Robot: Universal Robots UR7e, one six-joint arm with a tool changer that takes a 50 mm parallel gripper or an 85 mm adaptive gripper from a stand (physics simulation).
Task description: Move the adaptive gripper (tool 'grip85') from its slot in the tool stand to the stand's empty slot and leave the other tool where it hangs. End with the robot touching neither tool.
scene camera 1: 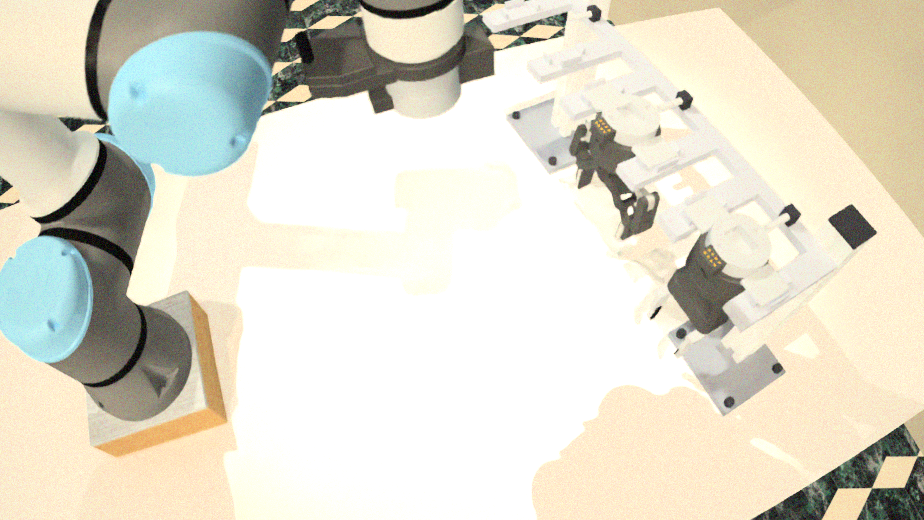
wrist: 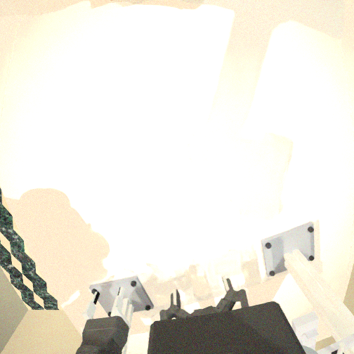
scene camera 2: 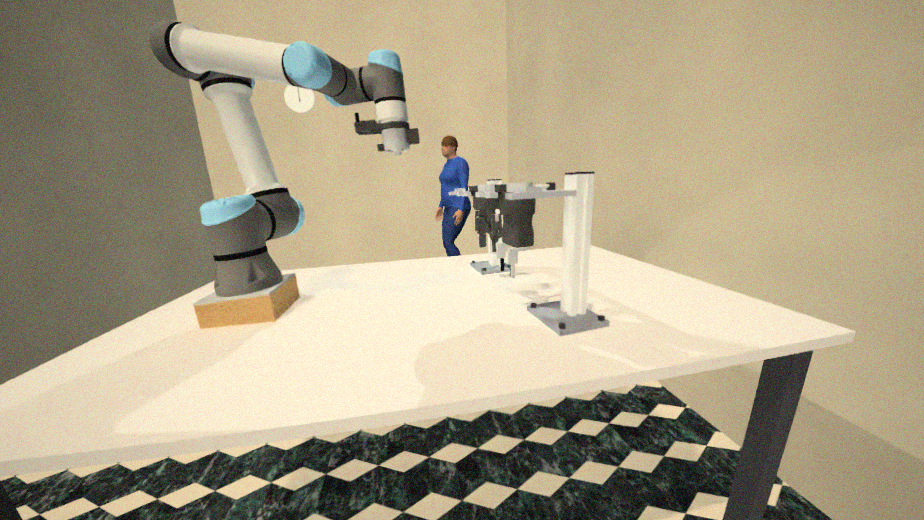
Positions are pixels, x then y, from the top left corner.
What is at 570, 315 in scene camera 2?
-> A tool stand.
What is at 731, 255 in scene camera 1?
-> A parallel gripper.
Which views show the adaptive gripper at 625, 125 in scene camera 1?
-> Scene camera 1, the wrist view and scene camera 2: all of them.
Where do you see an adaptive gripper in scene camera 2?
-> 486, 220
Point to an adaptive gripper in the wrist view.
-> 231, 296
